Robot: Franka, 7 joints.
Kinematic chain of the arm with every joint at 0, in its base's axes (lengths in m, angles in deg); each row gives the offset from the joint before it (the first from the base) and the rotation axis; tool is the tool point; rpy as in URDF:
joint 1: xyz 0 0 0.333 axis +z
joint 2: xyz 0 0 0 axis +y
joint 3: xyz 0 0 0.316 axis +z
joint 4: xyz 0.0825 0 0 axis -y
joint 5: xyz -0.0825 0 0.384 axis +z
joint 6: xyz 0 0 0 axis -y
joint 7: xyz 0.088 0 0 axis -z
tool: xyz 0 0 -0.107 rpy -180 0 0
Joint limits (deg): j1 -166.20..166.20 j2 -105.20..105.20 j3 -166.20..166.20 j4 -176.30..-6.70 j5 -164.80..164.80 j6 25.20..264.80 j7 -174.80..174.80
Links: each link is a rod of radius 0.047 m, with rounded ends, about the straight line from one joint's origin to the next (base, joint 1, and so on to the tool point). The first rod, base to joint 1, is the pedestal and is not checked.
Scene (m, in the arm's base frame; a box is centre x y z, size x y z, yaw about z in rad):
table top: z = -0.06
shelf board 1: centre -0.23 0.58 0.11 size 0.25 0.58 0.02 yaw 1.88
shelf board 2: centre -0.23 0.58 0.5 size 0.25 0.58 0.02 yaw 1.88
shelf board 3: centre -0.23 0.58 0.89 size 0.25 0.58 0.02 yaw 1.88
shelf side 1: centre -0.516 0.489 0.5 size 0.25 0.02 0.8 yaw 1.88
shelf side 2: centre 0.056 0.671 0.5 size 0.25 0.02 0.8 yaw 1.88
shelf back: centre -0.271 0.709 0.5 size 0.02 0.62 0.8 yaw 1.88
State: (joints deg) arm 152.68 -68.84 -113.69 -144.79 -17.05 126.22 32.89
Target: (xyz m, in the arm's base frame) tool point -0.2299 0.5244 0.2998
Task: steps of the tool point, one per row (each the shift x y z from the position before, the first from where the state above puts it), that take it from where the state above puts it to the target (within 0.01 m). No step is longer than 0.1 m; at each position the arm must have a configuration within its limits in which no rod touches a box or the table.
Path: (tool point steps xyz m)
1: -0.0341 0.0268 0.0816
2: -0.0625 0.0095 0.0611
3: -0.0782 -0.0103 0.0337
4: -0.0798 -0.0306 0.0052
5: -0.0679 -0.0493 -0.0197
6: -0.0122 0.0653 -0.0034
7: -0.0138 0.0626 -0.0017
8: -0.0195 0.0575 0.0016
9: -0.0294 0.0491 0.0035

